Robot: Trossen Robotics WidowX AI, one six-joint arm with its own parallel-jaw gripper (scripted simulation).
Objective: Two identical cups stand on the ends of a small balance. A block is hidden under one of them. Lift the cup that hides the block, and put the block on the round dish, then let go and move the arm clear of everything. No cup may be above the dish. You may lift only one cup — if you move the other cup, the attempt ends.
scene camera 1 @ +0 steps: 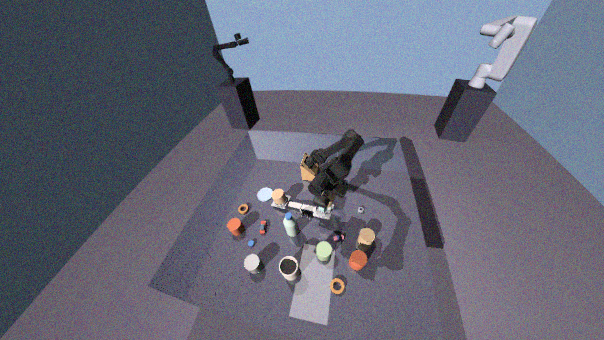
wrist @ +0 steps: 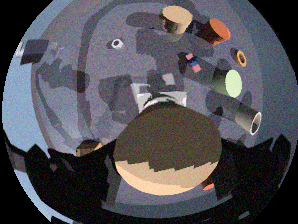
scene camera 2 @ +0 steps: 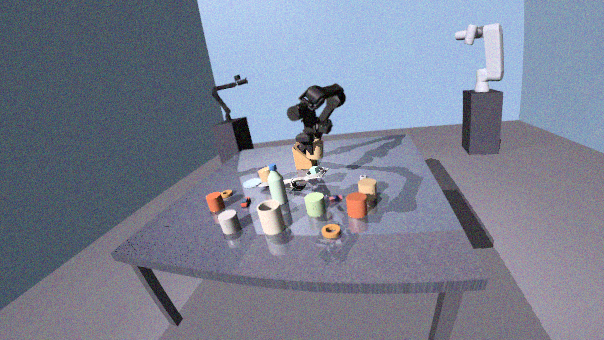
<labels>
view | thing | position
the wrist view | gripper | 166, 136
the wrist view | tan cup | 168, 148
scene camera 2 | gripper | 315, 152
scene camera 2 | white mug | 270, 214
</labels>
